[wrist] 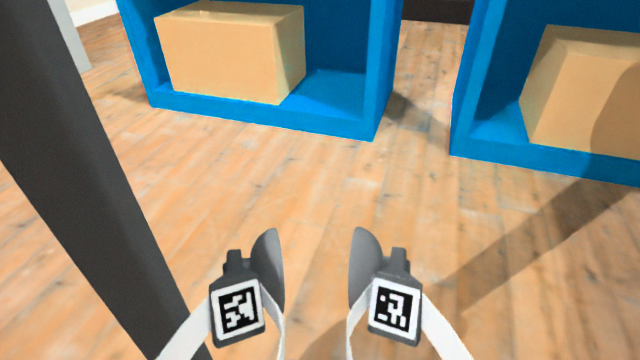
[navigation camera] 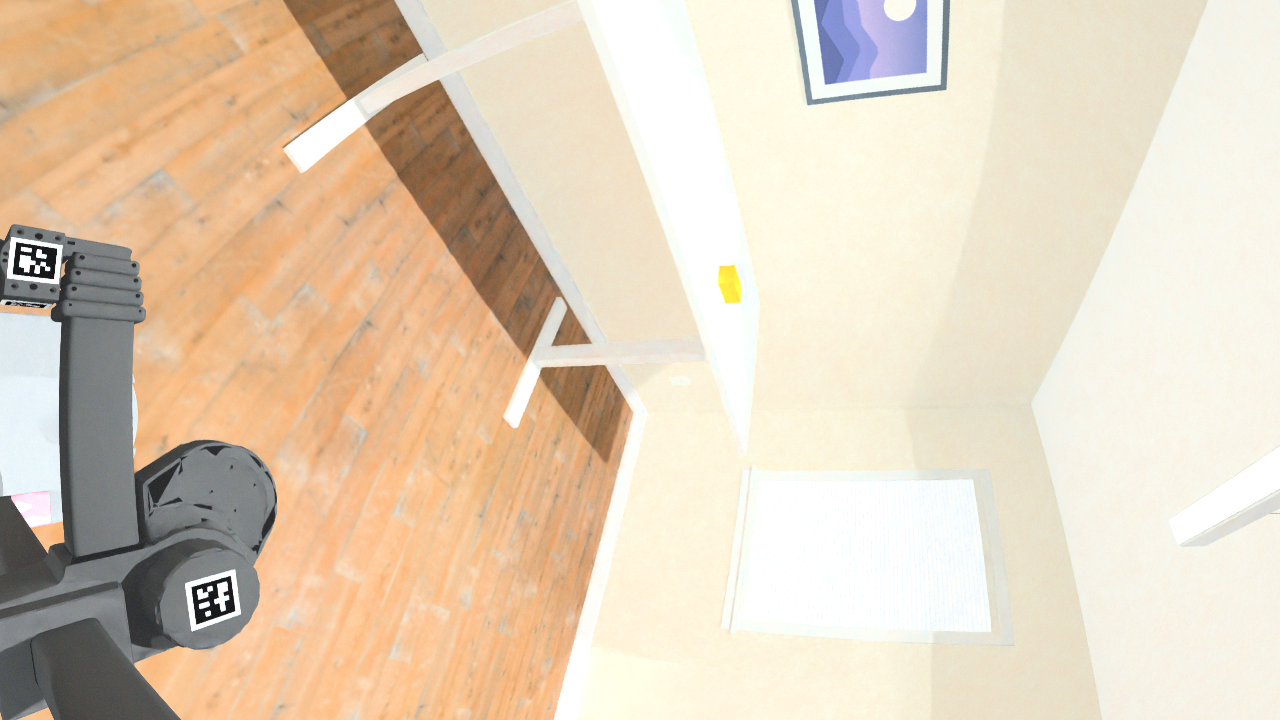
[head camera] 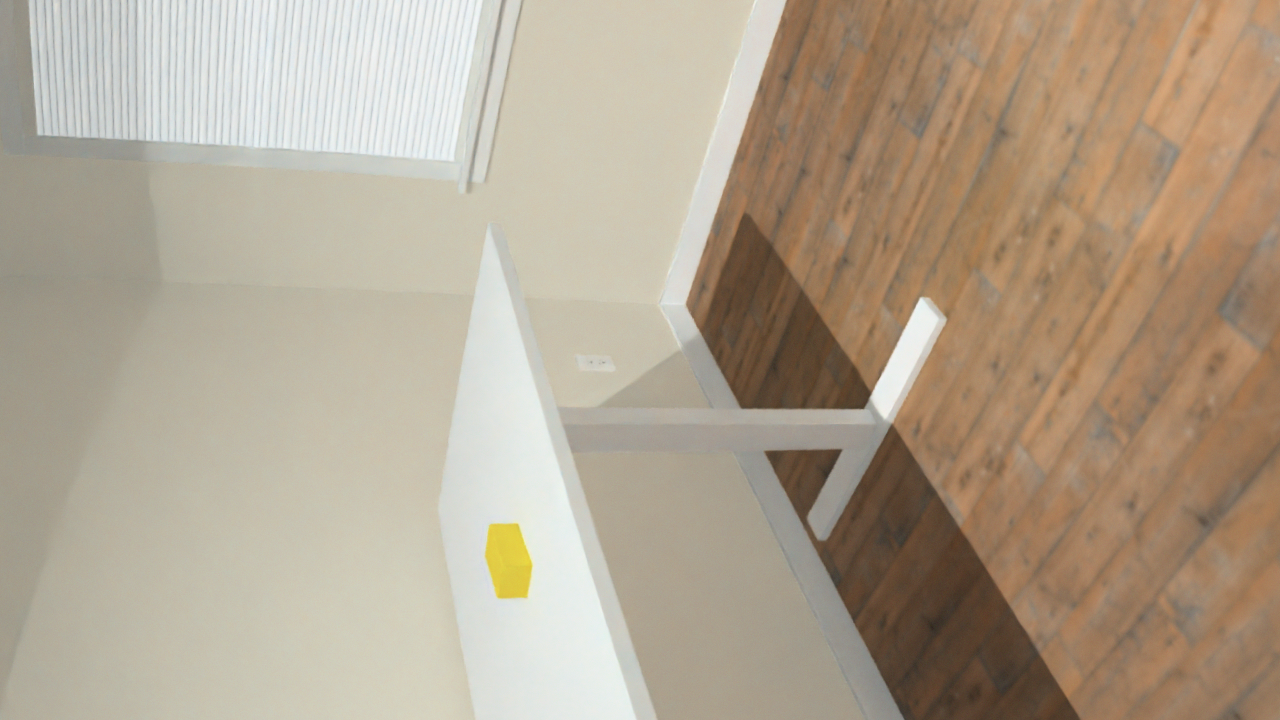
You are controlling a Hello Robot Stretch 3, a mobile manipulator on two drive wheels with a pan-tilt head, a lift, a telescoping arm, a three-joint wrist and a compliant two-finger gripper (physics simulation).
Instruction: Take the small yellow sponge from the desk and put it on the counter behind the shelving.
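Places are measured from the robot's base along level axes (x ahead, y left, z up), in centimetres.
Pixels of known places: gripper, fingertip midpoint: (wrist: 316, 255).
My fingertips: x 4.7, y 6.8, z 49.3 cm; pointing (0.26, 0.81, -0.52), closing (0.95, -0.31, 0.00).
Note:
Behind a point stands the place of what it marks.
The small yellow sponge (head camera: 508, 561) @(x -133.0, y -31.5, z 98.4 cm) (navigation camera: 729, 283) @(x -132.5, y -31.8, z 98.2 cm) lies on the white desk (head camera: 510, 429) @(x -147.0, y -13.7, z 95.0 cm) (navigation camera: 666, 134) @(x -91.1, y -57.4, z 95.0 cm), which stands along a beige wall. In the head camera view the sponge is below the middle; in the navigation camera view it is right of the middle, near one end of the desk. My gripper (wrist: 316, 255) @(x 4.7, y 6.8, z 49.3 cm) is open in the wrist view, with bare floor between and beyond its fingertips, away from the sponge. Blue shelving (wrist: 260, 117) @(x 15.8, y 108.6, z 3.0 cm) stands ahead of the gripper as two low units with a gap between them. The counter does not show clearly.
Cardboard boxes (wrist: 225, 60) @(x 7.5, y 117.3, z 22.1 cm) (wrist: 590, 100) @(x 95.9, y 51.3, z 23.3 cm) sit in the shelving. The desk's T-shaped leg and foot (head camera: 908, 358) (navigation camera: 326, 134) stand on the wooden floor. A window with blinds (head camera: 250, 76) @(x -254.1, y 67.8, z 143.9 cm) (navigation camera: 868, 555) @(x -241.9, y 83.9, z 144.9 cm) is on the wall beyond the desk. A framed picture (navigation camera: 872, 44) @(x -133.4, y -102.4, z 147.3 cm) hangs above the desk.

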